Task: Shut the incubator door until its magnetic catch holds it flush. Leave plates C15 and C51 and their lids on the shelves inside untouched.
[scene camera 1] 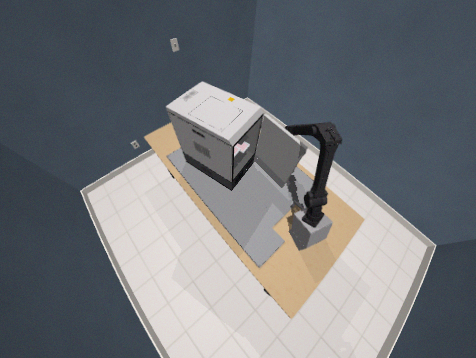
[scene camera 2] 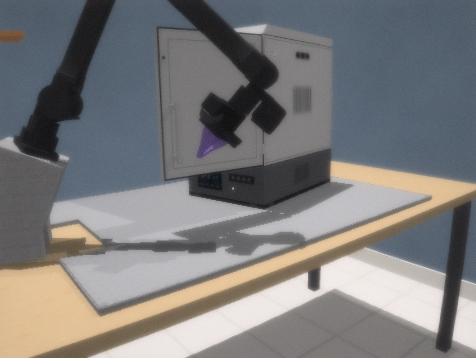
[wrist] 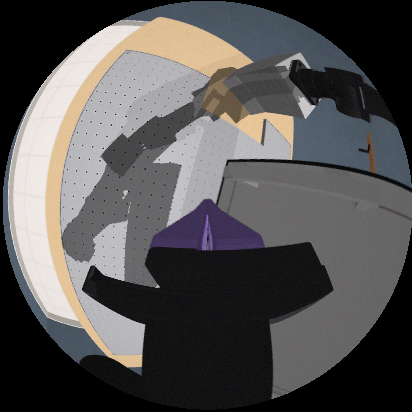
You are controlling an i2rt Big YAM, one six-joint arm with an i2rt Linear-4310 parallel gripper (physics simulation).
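Frame: origin at the arm's base, x ahead, y left, z up, level; millimetres.
Seen in the pictures: gripper, between the fingertips: (scene camera 2: 198, 157) (wrist: 207, 204); arm's base, origin of its link: (scene camera 1: 313, 217) (scene camera 2: 34, 151) (wrist: 304, 81).
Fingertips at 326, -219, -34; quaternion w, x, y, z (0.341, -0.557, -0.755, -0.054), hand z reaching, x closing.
Note:
Offsets run from my fingertips to a thing's top centre, as dx, dy, dz. "pt": to the spot under its first point. Level surfaces: height alone.
The incubator (scene camera 1: 215, 112) (scene camera 2: 315, 120) stands on the grey perforated board. Its door @(pt +94, +68, +154) (scene camera 1: 277, 150) (scene camera 2: 185, 75) (wrist: 340, 240) stands wide open, swung out from the front, with an upright handle @(pt -24, +64, +52) (scene camera 2: 174, 135) near the free edge. Pinkish plates @(+347, +149, +71) (scene camera 1: 242, 147) show inside through the opening in scene camera 1; their labels and separate lids cannot be made out. My gripper (scene camera 2: 200, 156) (wrist: 207, 204) is shut and empty, its purple fingers pointing down on the door's outer side. Whether it touches the door cannot be told. The door hides the fingers in scene camera 1.
The grey board @(dz -198) (scene camera 1: 230, 200) (scene camera 2: 150, 280) (wrist: 100, 150) lies on the wooden table @(dz -211) (scene camera 1: 300, 295) (scene camera 2: 65, 330) (wrist: 53, 200). The arm's grey base block (scene camera 1: 310, 232) (scene camera 2: 25, 200) (wrist: 265, 87) stands at the table's other end. The forearm reaches over to the door's outer side.

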